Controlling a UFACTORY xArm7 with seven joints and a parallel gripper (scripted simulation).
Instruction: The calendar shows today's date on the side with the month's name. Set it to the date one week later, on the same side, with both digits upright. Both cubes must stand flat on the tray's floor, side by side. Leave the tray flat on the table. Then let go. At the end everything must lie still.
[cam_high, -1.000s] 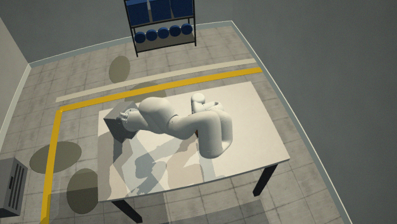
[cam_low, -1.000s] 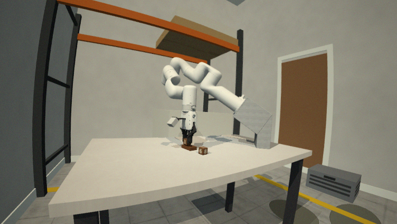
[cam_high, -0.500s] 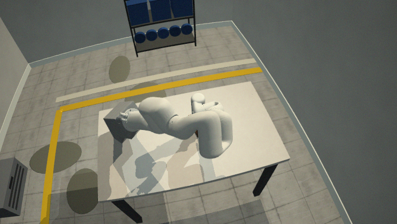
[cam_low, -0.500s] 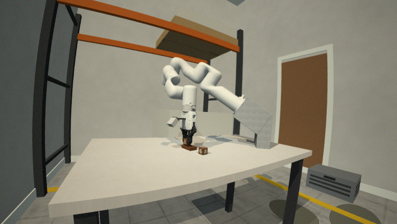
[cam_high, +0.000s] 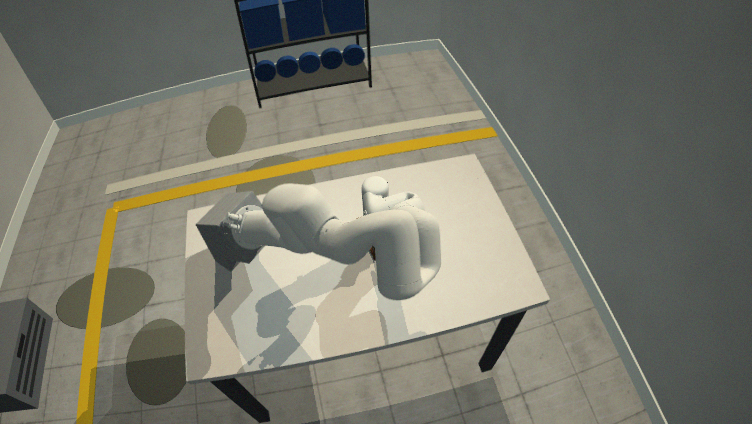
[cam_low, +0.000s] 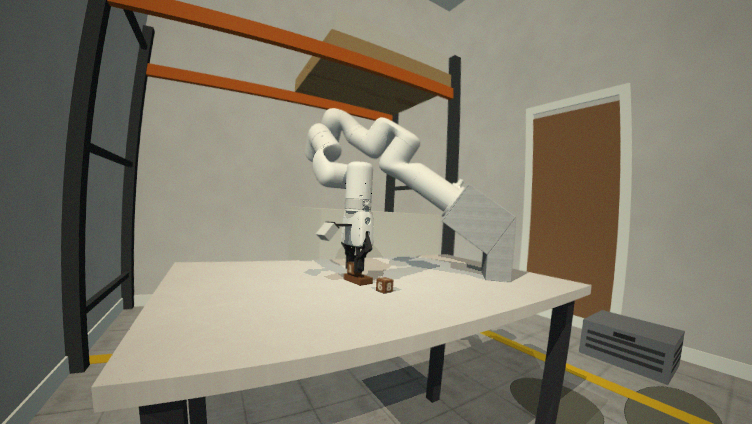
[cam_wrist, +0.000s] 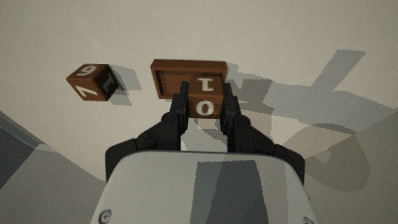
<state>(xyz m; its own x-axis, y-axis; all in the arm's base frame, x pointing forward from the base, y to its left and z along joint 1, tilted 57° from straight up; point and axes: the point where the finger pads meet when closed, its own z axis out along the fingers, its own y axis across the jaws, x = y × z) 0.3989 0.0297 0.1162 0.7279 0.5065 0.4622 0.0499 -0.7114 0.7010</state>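
The brown wooden tray lies 4 cm below my hand and 2 cm to the left of it.
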